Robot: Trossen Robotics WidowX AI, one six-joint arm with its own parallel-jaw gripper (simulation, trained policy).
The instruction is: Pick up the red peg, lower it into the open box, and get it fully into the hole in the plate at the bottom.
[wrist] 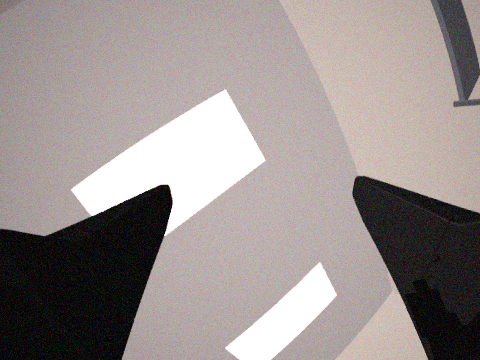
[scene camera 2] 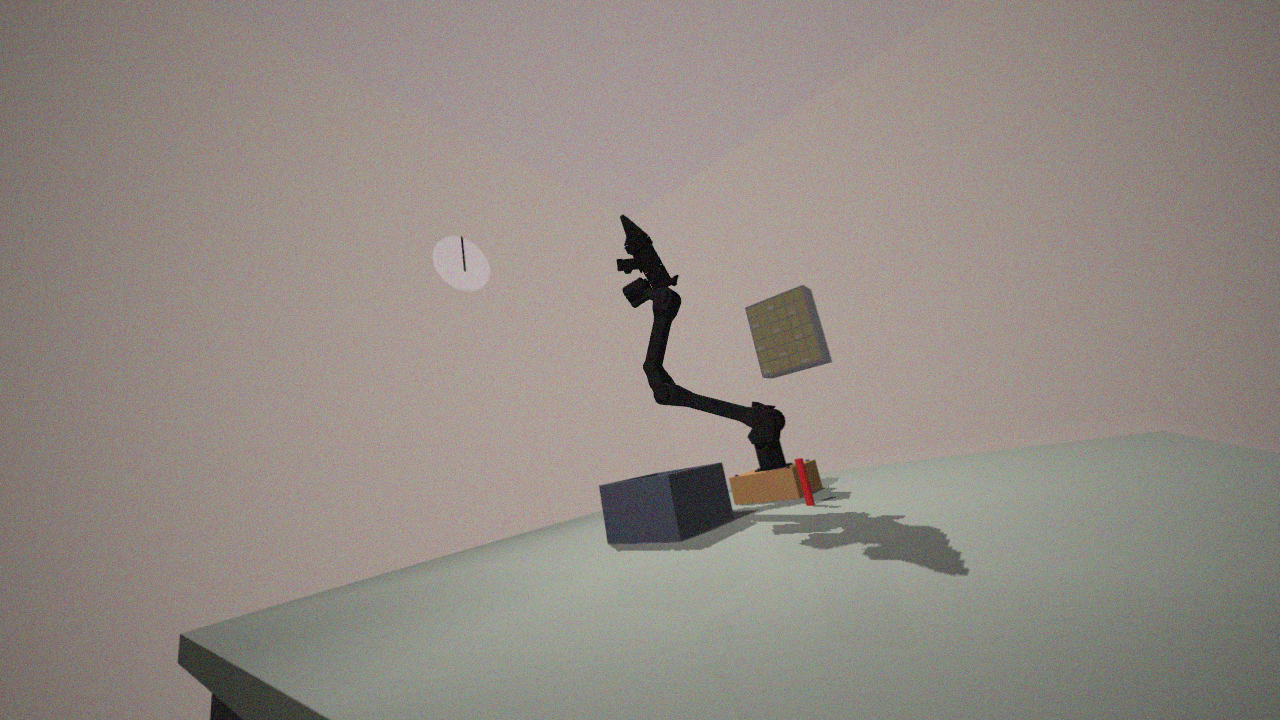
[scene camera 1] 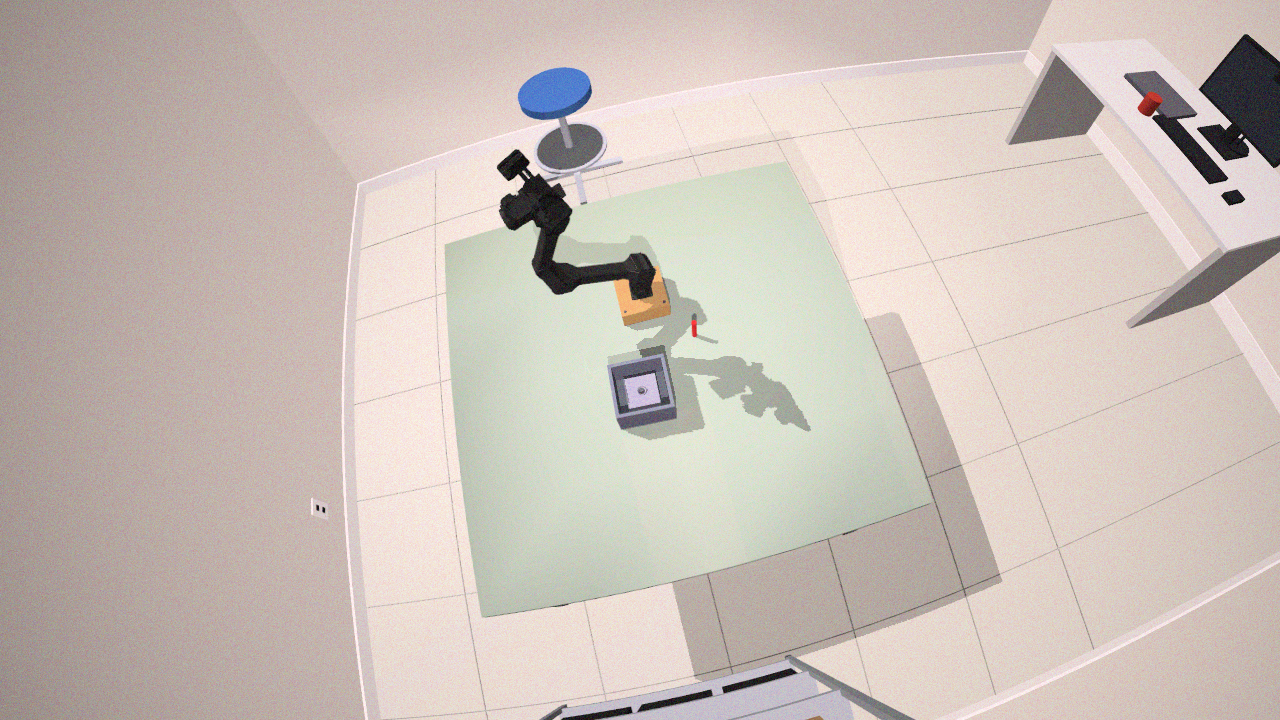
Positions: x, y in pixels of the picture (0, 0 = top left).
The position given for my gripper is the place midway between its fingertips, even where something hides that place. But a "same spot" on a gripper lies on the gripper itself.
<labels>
my gripper: wrist 263, 189; scene camera 2; scene camera 1
dark box: scene camera 2; scene camera 1; not seen in the wrist view (out of frame)
pale plate: scene camera 1 642, 392; not seen in the wrist view (out of frame); not seen in scene camera 2 (hidden by a dark box)
same spot on my gripper: point(scene camera 2: 633, 232) = point(scene camera 1: 550, 204)
same spot on dark box: point(scene camera 2: 672, 506) = point(scene camera 1: 675, 412)
</labels>
